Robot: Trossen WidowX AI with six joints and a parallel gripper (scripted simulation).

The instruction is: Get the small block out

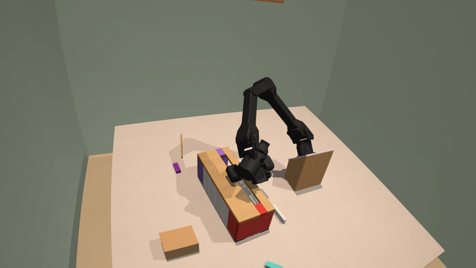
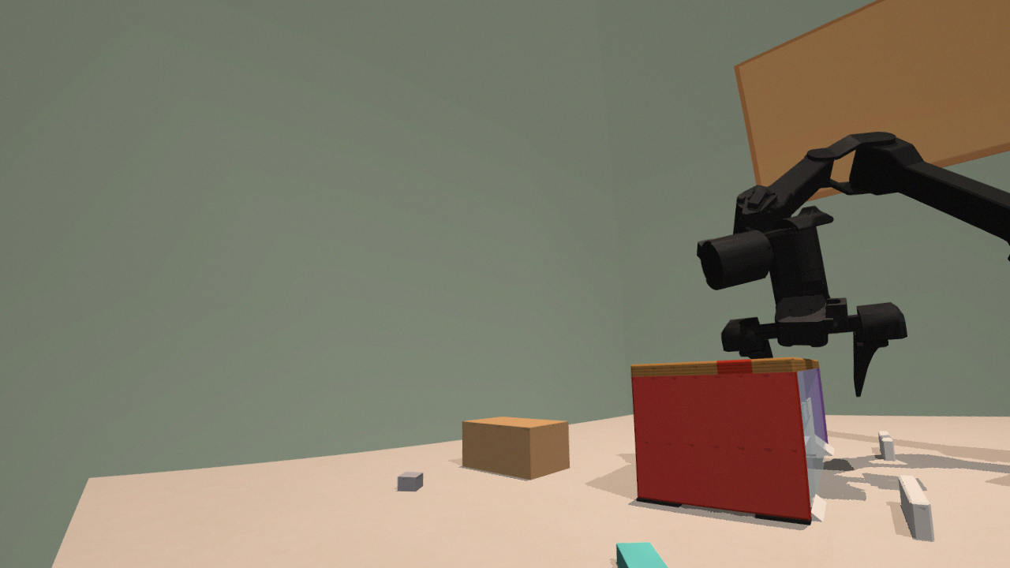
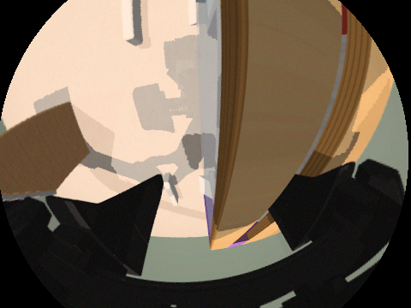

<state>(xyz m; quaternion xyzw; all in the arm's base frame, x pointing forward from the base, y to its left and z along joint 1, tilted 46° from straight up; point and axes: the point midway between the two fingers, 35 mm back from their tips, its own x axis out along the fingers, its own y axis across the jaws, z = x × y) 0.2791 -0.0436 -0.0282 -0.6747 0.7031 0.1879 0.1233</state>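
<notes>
My gripper tip is 6 cm short of the tan block and 2 cm to the left of it. The rest, counted from my gripper tip: brown box 33 cm ahead, 18 cm to the left, 5 cm below; then long box 3 cm ahead, 2 cm to the left, 2 cm below; then purple block 23 cm ahead, 23 cm to the right, 8 cm below.
</notes>
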